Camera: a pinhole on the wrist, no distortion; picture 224 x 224 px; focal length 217.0 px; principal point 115.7 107.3 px. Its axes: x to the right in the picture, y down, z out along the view. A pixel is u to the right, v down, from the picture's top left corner.
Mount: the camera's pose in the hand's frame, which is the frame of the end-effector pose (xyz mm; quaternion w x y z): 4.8 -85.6 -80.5 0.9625 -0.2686 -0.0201 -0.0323
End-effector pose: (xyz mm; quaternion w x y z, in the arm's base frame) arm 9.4 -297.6 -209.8 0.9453 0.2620 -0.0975 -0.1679
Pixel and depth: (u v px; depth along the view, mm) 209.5 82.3 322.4
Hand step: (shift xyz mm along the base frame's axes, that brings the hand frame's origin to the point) 74.9 -117.8 222.8
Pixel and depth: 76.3 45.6 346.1
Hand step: -135.0 -84.3 221.5
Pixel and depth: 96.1 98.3 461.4
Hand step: -94.8 -18.7 340.2
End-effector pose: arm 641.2 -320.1 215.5 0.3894 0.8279 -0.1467 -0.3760
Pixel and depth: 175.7 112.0 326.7
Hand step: -83.7 -210.0 -63.5
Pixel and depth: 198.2 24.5 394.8
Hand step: -162.7 -244.5 -223.7
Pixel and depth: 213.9 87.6 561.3
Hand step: -153.3 -462.2 -192.9
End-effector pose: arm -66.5 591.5 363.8 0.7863 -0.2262 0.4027 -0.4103
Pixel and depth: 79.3 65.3 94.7
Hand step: -21.3 -16.7 46.8
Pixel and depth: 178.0 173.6 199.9
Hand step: 103.1 -12.2 -38.4
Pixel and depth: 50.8 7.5 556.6
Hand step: 356.0 167.8 387.7
